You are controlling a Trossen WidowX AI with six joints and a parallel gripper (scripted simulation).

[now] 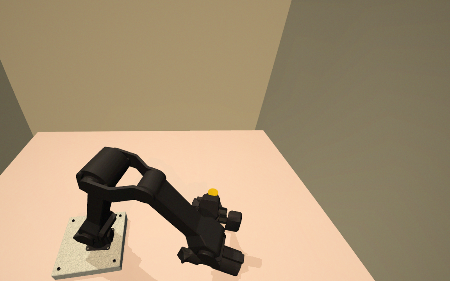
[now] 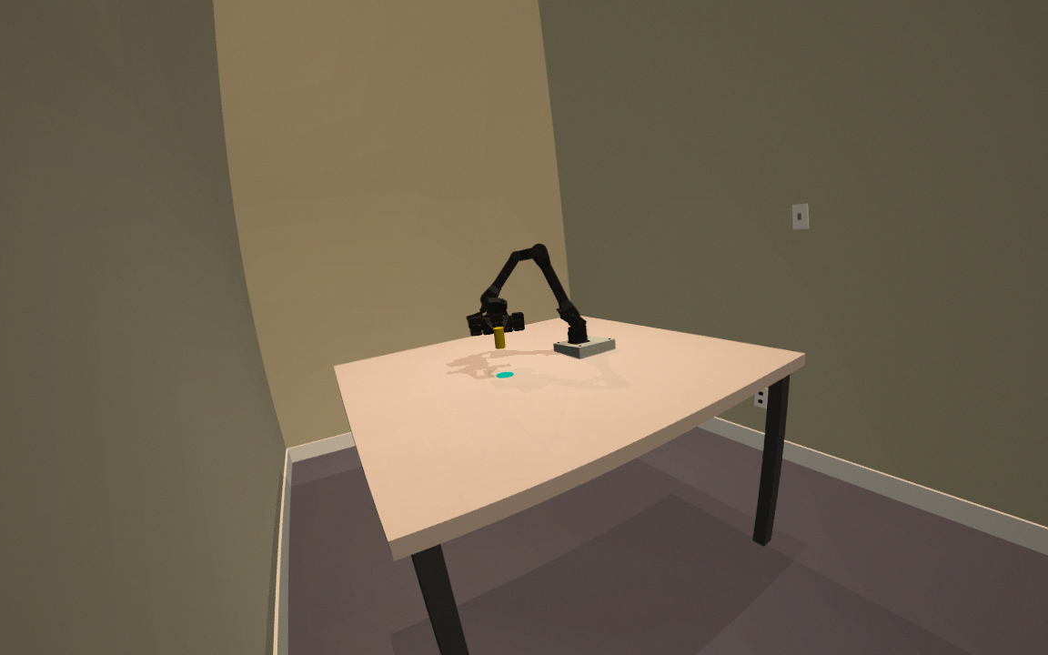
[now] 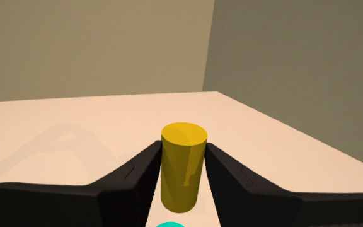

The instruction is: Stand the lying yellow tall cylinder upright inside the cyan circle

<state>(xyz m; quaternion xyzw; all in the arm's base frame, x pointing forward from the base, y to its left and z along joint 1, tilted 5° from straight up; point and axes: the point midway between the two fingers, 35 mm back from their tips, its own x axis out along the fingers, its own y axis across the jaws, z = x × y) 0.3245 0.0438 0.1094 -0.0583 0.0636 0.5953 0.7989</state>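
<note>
Now: the cyan circle 150 mm below my gripper tip. From my gripper tip the other things lie so: yellow tall cylinder 20 mm below.
</note>
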